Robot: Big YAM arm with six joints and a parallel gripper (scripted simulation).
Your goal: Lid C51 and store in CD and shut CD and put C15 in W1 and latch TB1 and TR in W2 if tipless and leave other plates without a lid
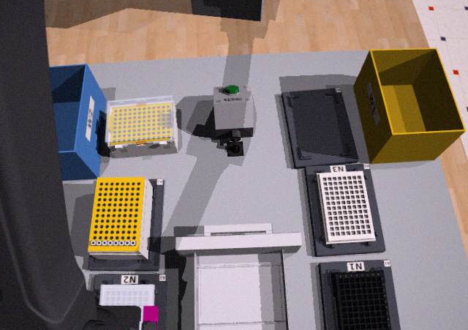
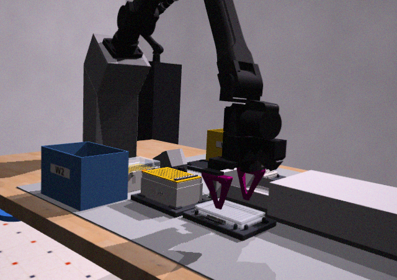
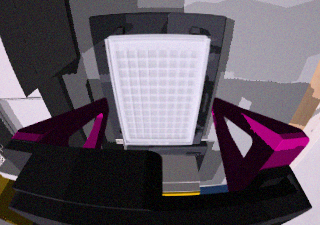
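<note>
Right now the plate lid is 3 cm below my hand and 1 cm behind it. Also, from my hand: clear plate: 3 cm below, 1 cm behind; cooler drawer: 19 cm to the left, 2 cm below, 2 cm behind; nest N2: 4 cm below, 1 cm behind.
</note>
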